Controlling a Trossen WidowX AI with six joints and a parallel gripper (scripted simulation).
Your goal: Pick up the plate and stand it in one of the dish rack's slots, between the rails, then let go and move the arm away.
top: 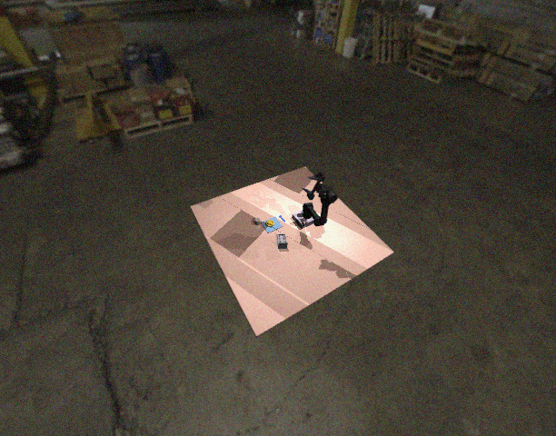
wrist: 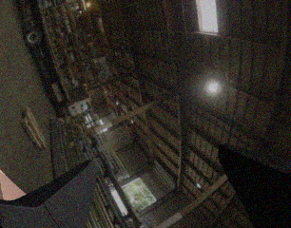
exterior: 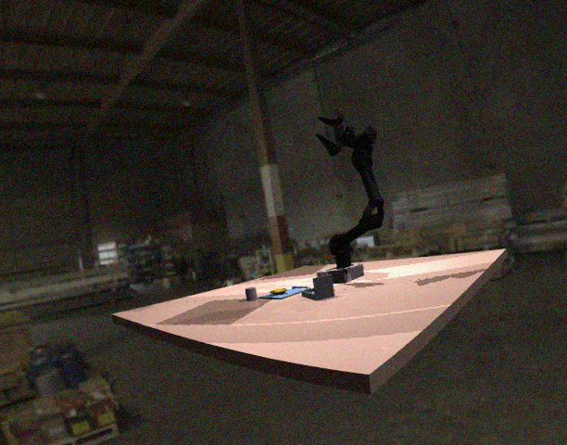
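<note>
My gripper tip is now 120 mm short of the yellow plate, 240 mm to the left of it and 610 mm above it. From my gripper tip the other things lie so: dish rack (110 mm ahead, 30 mm to the right, 610 mm below); then blue spoon (10 mm behind, 270 mm to the right, 620 mm below); then blue mat (110 mm ahead, 230 mm to the right, 630 mm below).
</note>
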